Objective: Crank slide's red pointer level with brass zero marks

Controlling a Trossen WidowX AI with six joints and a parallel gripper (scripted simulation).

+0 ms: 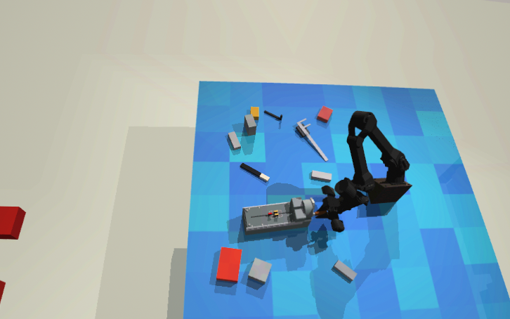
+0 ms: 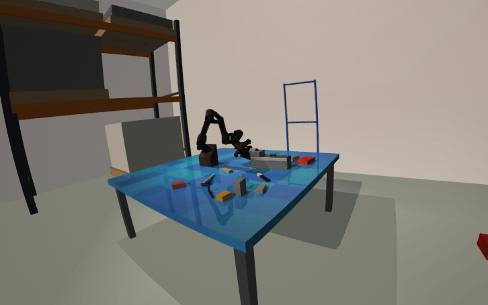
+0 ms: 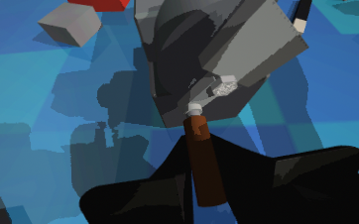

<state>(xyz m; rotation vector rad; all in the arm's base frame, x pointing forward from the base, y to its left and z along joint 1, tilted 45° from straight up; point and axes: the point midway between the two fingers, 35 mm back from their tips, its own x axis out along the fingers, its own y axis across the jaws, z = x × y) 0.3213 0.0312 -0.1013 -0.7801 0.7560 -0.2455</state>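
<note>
My gripper tip is 2 cm below the brown crank handle and 2 cm past it. The rest, counted from my gripper tip: red block 54 cm to the right, 15 cm behind, 3 cm below; red pointer 19 cm ahead, 4 cm above; black key 54 cm to the right, 9 cm ahead, 3 cm below.
</note>
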